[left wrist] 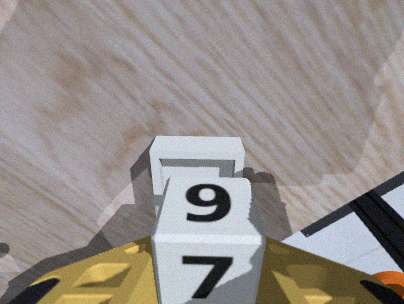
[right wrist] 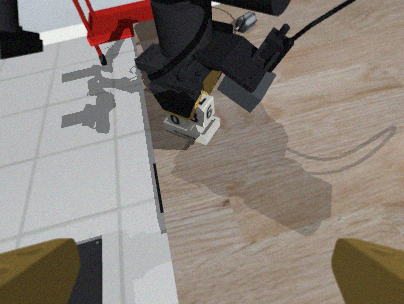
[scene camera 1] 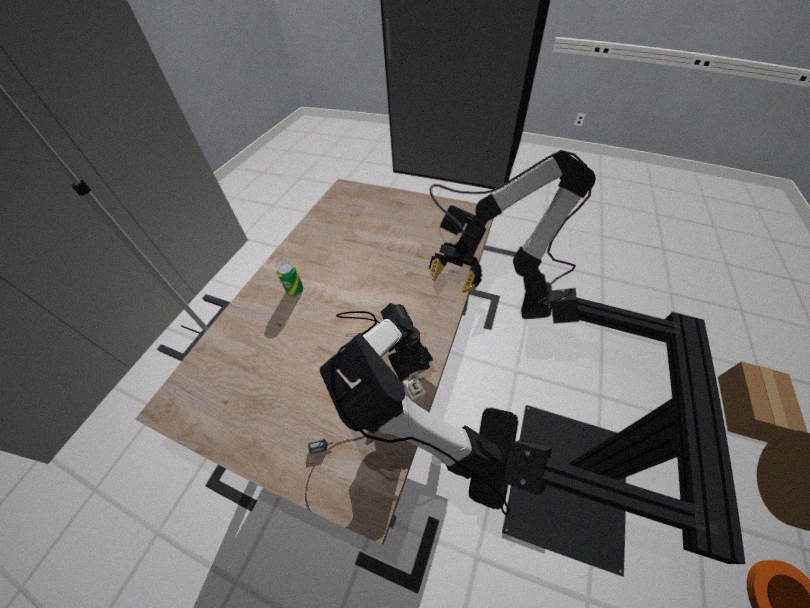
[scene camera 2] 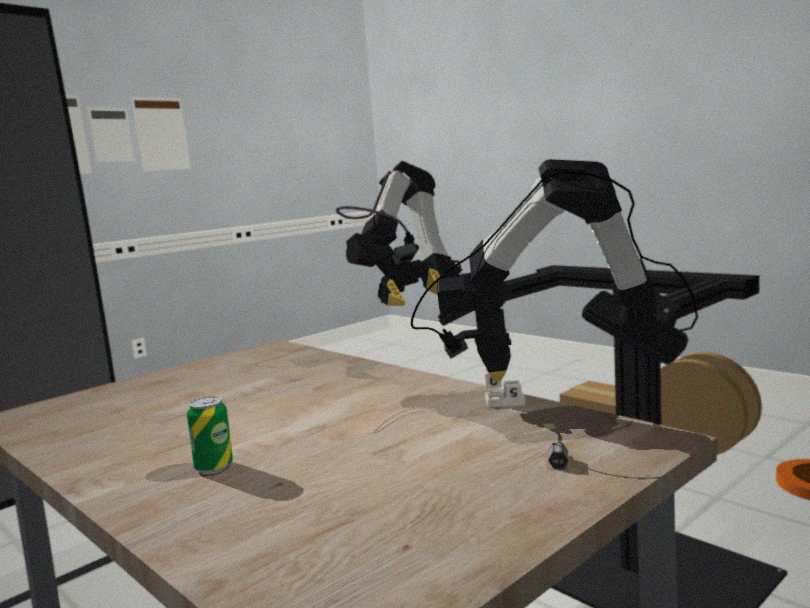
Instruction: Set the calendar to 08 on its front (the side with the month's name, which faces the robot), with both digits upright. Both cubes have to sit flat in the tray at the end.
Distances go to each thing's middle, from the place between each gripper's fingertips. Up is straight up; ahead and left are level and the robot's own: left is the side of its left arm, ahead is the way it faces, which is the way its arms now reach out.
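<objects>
The white tray (left wrist: pixel 171 156) sits 5 cm below my left hand (scene camera 2: pixel 496 379), and it is also 1 cm to the left of that hand and 1 cm behind it. The can (scene camera 2: pixel 207 417) is 16 cm to the right of my left hand and 55 cm ahead of it.
Counting from my right hand (scene camera 2: pixel 422 298) instead, I find the tray 19 cm below, 25 cm to the left and 1 cm ahead. The can is 14 cm below that same right hand, 8 cm to the left of it and 57 cm ahead of it.
</objects>
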